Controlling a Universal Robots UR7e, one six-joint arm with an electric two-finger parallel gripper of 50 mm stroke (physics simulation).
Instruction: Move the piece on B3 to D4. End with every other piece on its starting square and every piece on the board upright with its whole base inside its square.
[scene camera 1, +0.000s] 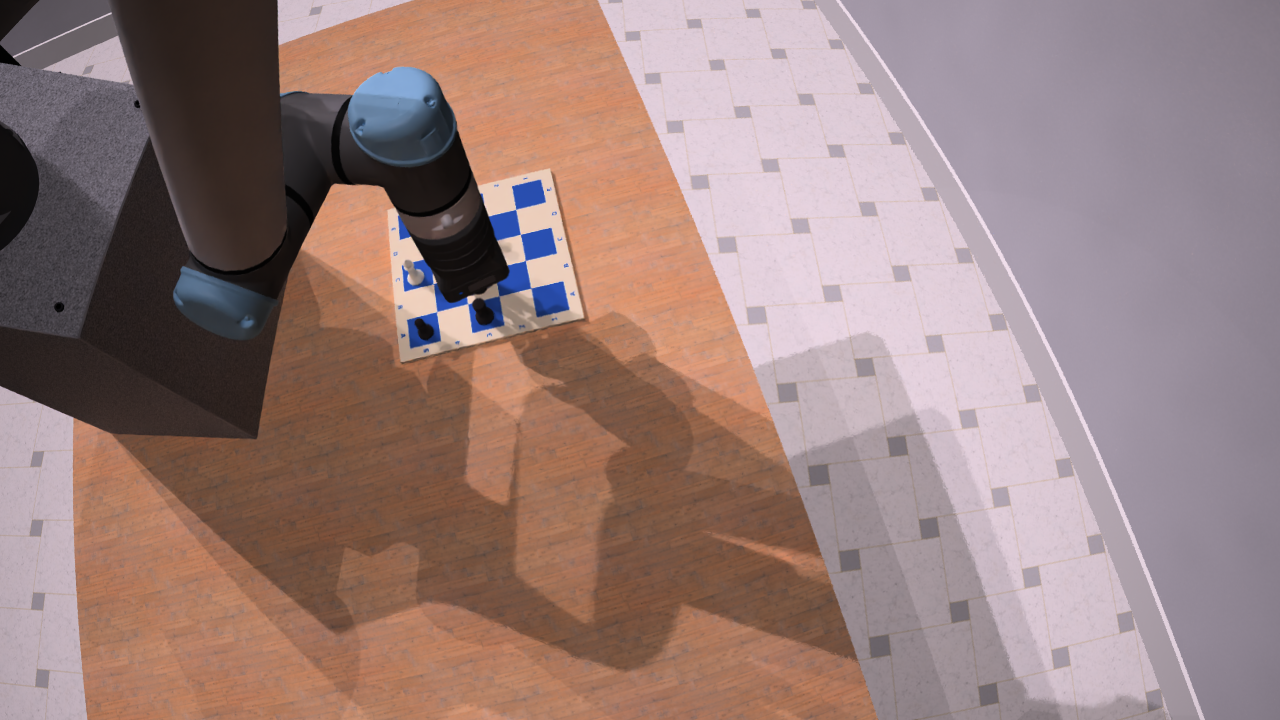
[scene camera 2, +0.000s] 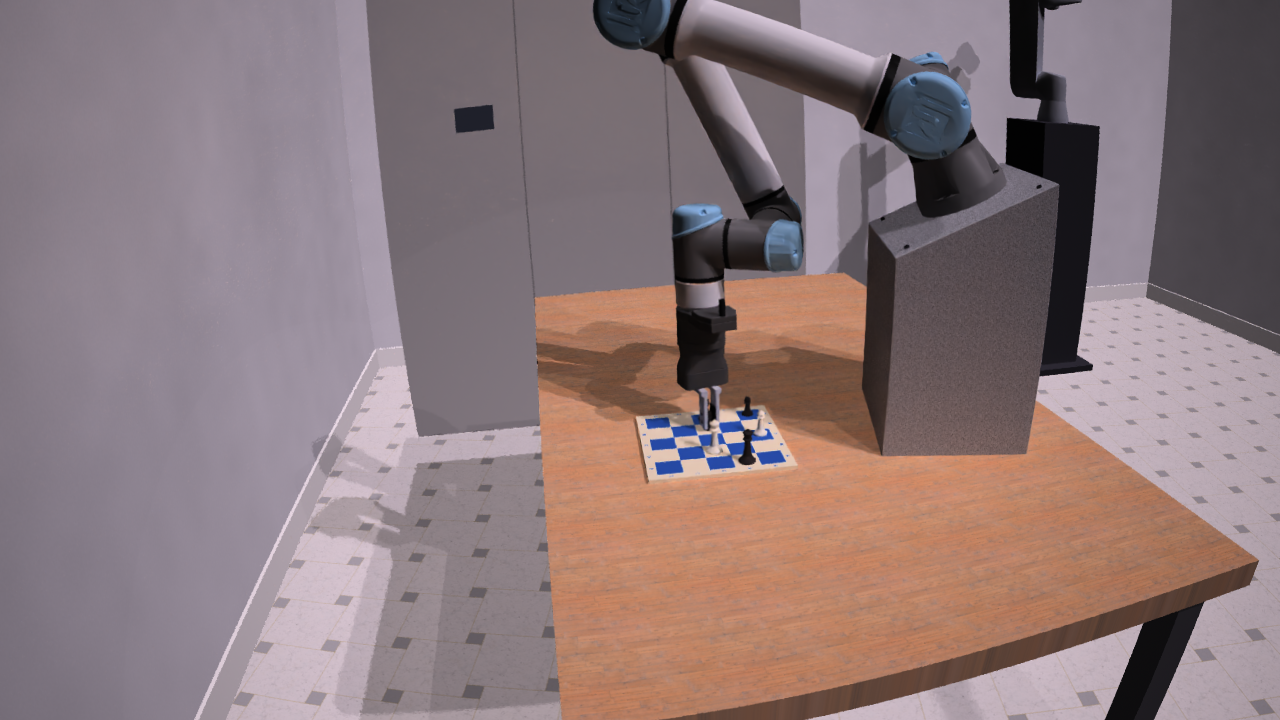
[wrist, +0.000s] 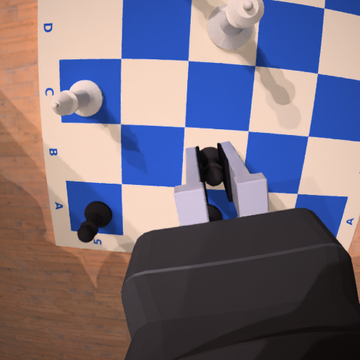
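Where they show: gripper, fingertip midpoint: (scene camera 1: 478, 284) (scene camera 2: 709, 425); arm's base at its link origin: (scene camera 2: 963, 196).
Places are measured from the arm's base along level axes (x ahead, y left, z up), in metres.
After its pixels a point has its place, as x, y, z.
My gripper (wrist: 210, 161) (scene camera 2: 708, 420) {0.416, -0.024, -0.360} is low over the board and shut on the small black piece (wrist: 213, 170), one finger on each side. The piece is upright over cream square B3 (wrist: 192, 134); its base is largely hidden, so I cannot tell whether it touches the board. In scene camera 1 the wrist hides the fingers. Blue square D4 (wrist: 156, 30) bears no piece. A white piece (wrist: 231, 31) (scene camera 2: 714, 438) {0.423, 0.058, -0.342} stands on D3, beside D4. A tall black piece (scene camera 2: 747, 447) {0.381, 0.099, -0.340} stands on E4, at D4's other edge.
Another black piece (scene camera 1: 483, 311) {0.420, -0.070, -0.342} stands on A3, close to the fingers and partly hidden in the wrist view. A black pawn (scene camera 1: 424, 329) {0.347, -0.069, -0.352} (scene camera 2: 747, 406) {0.345, -0.062, -0.350} (wrist: 95, 219) stands on A5. A white pawn (scene camera 1: 412, 273) {0.341, 0.006, -0.347} (scene camera 2: 759, 423) {0.343, 0.013, -0.346} (wrist: 82, 99) stands on C5. The arm's pedestal (scene camera 2: 957, 340) {0.076, 0.142, -0.185} stands beside the board.
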